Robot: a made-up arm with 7 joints. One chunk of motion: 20 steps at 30 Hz.
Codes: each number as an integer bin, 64 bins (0 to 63) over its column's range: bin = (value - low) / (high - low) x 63, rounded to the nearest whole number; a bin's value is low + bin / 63 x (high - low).
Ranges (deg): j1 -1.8..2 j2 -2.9..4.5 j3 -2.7..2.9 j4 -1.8..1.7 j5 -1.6..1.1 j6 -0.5..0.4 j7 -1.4..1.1
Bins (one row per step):
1: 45 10 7 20 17 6 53
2: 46 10 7 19 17 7 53
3: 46 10 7 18 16 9 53
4: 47 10 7 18 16 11 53
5: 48 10 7 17 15 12 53
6: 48 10 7 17 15 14 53
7: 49 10 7 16 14 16 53
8: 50 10 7 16 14 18 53
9: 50 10 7 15 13 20 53
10: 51 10 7 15 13 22 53
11: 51 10 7 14 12 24 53
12: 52 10 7 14 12 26 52
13: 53 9 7 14 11 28 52
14: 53 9 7 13 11 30 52
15: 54 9 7 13 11 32 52
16: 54 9 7 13 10 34 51
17: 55 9 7 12 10 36 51
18: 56 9 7 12 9 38 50
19: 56 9 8 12 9 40 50
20: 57 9 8 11 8 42 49
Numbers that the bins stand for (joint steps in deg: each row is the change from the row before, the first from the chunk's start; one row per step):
1: 0.914 -1.725 -2.078 -0.689 -0.871 -0.414 0.703
2: 0.975 -1.725 -2.078 -0.744 -0.871 -0.400 0.703
3: 0.975 -1.725 -2.078 -0.800 -0.914 -0.371 0.703
4: 1.035 -1.725 -2.078 -0.800 -0.914 -0.343 0.703
5: 1.095 -1.725 -2.078 -0.856 -0.957 -0.329 0.703
6: 1.095 -1.725 -2.078 -0.856 -0.957 -0.300 0.703
7: 1.156 -1.725 -2.078 -0.911 -1.000 -0.271 0.703
8: 1.216 -1.725 -2.078 -0.911 -1.000 -0.243 0.703
9: 1.216 -1.725 -2.078 -0.967 -1.043 -0.214 0.703
10: 1.276 -1.725 -2.078 -0.967 -1.043 -0.186 0.703
11: 1.276 -1.725 -2.078 -1.022 -1.086 -0.157 0.703
12: 1.337 -1.725 -2.078 -1.022 -1.086 -0.129 0.663
13: 1.397 -1.843 -2.078 -1.022 -1.129 -0.100 0.663
14: 1.397 -1.843 -2.078 -1.078 -1.129 -0.071 0.663
15: 1.457 -1.843 -2.078 -1.078 -1.129 -0.043 0.663
16: 1.457 -1.843 -2.078 -1.078 -1.171 -0.014 0.624
17: 1.517 -1.843 -2.078 -1.133 -1.171 0.014 0.624
18: 1.578 -1.843 -2.078 -1.133 -1.214 0.043 0.584
19: 1.578 -1.843 -1.989 -1.133 -1.214 0.071 0.584
20: 1.638 -1.843 -1.989 -1.189 -1.257 0.100 0.544

